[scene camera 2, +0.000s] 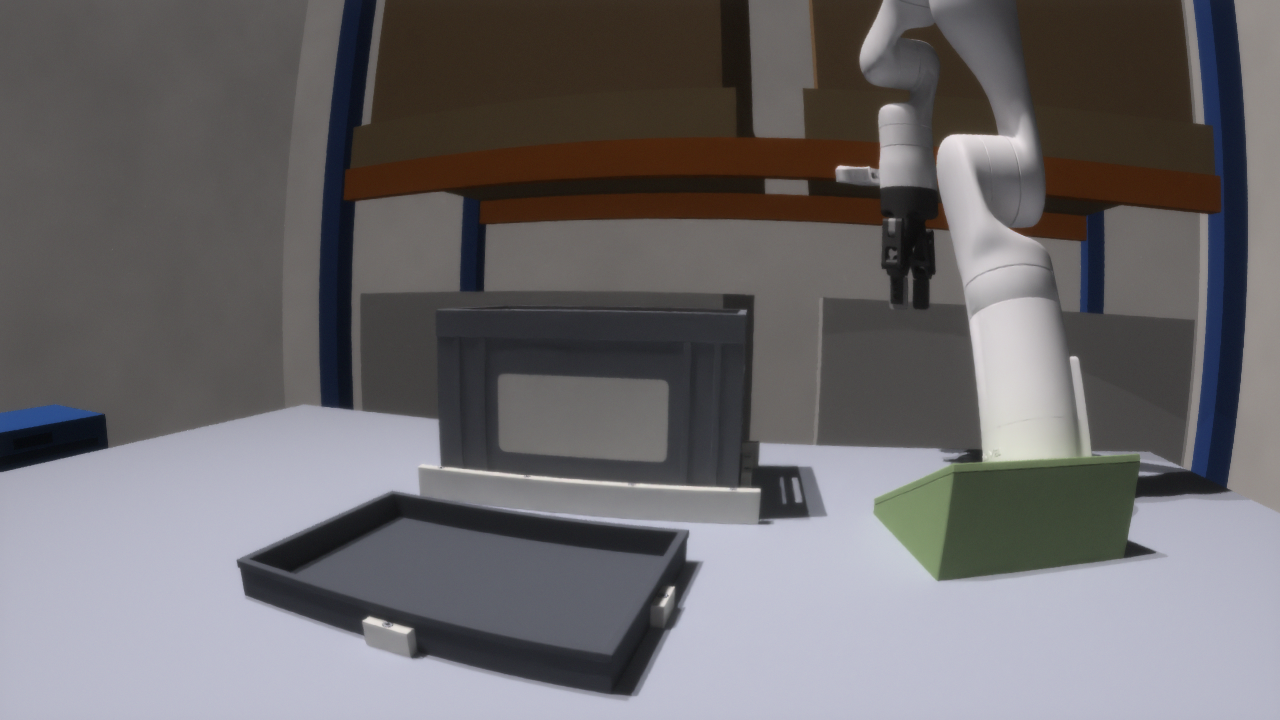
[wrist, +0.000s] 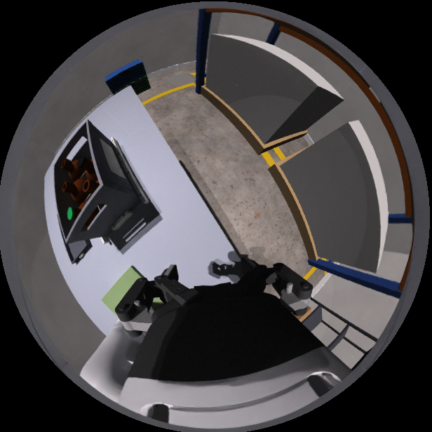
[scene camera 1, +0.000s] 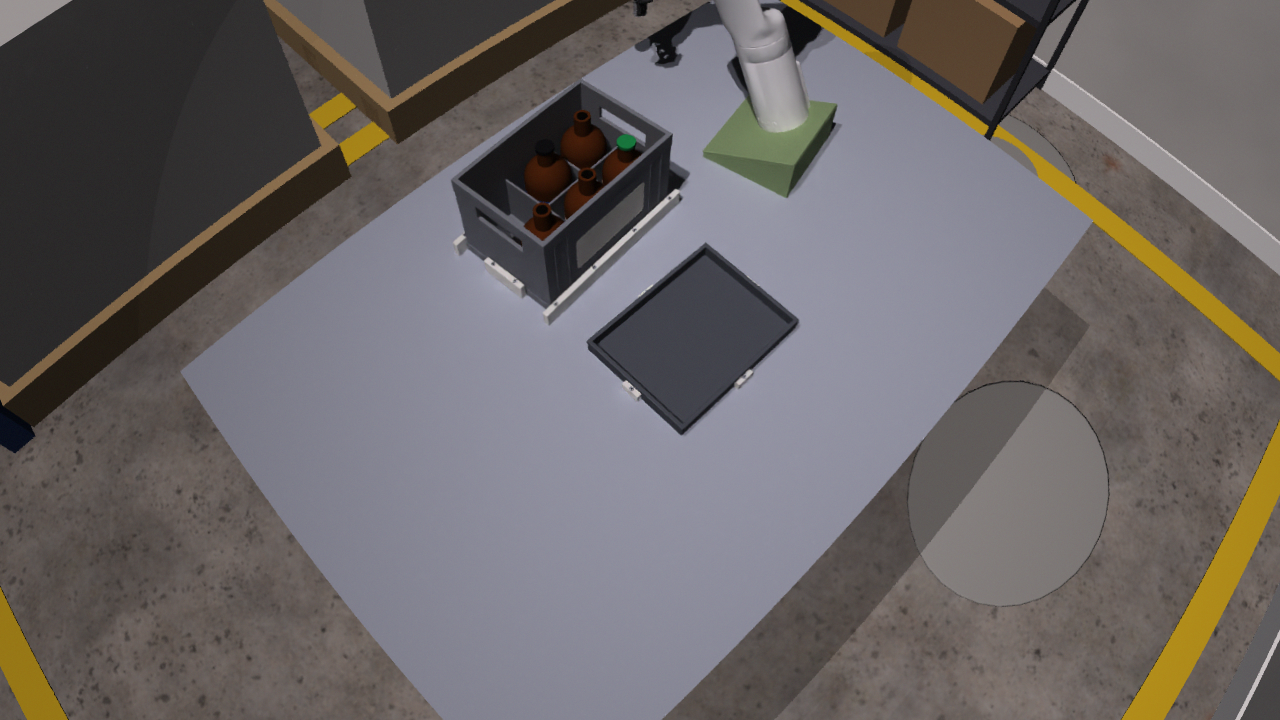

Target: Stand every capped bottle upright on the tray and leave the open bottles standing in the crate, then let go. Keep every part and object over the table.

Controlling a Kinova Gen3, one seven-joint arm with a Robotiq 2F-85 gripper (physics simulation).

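Seen in the pictures: gripper, between the fingertips: (scene camera 2: 910,309); arm's base, origin of its link: (scene camera 2: 1033,474) (scene camera 1: 783,116).
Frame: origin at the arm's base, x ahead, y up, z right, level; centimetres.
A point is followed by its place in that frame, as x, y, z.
Several brown bottles stand in the dark grey crate (scene camera 1: 562,261) @[49.7, 5.0, 6.6] (scene camera 2: 590,324) @[38.4, 11.0, 6.1] (wrist: 117,200). One bottle (scene camera 1: 546,176) @[40.4, 6.8, 17.9] has a black cap; another (scene camera 1: 619,167) @[32.3, 7.1, 10.3] has a green cap (scene camera 1: 625,142) @[30.6, 11.0, 10.6] (wrist: 70,213). Three have open necks: one bottle (scene camera 1: 583,145) @[32.1, 6.8, 17.6] at the back, one bottle (scene camera 1: 581,200) @[40.8, 7.1, 10.5] at the middle of the label side, and one bottle (scene camera 1: 541,225) @[48.8, 9.0, 11.0] at the near corner. The crate wall hides them in scene camera 2. The dark tray (scene camera 1: 693,335) @[42.8, -4.8, -12.3] (scene camera 2: 483,573) @[42.3, -4.9, -11.1] is empty. My gripper (scene camera 2: 909,302) @[4.3, 12.9, 30.4] (wrist: 209,268) is open and empty, high above the table, away from the crate.
White strips (scene camera 1: 617,252) @[39.2, -3.1, 5.1] (scene camera 2: 586,494) @[38.5, -3.4, 5.1] border the crate's base. Small white blocks (scene camera 1: 743,378) @[44.4, -3.9, -22.3] (scene camera 2: 389,634) @[43.8, -4.2, -22.7] touch the tray's outside. The arm stands on a green wedge base (scene camera 1: 760,161) @[11.9, 0.3, -2.9] (scene camera 2: 1038,519) @[3.1, -1.3, -7.9] (wrist: 120,290). Racking with large boxes rises beyond the table edge.
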